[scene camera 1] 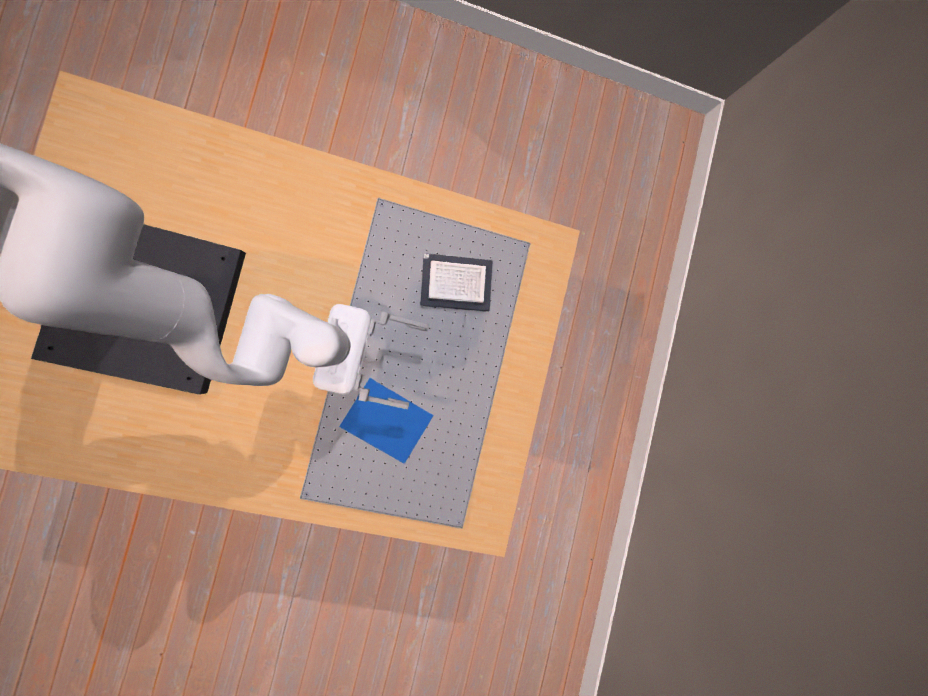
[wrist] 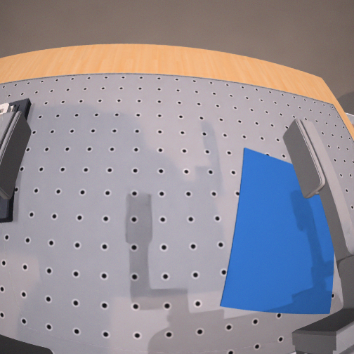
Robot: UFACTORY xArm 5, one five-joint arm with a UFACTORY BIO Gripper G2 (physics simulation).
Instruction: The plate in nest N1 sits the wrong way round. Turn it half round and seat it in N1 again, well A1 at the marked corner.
My gripper shows in scene camera 1 and in the wrist view. The same spot on a blue rectangle: [wrist: 281, 260] is [scene camera 1: 376, 409]. The same spot on my gripper: [wrist: 314, 171] is [scene camera 1: 392, 399].
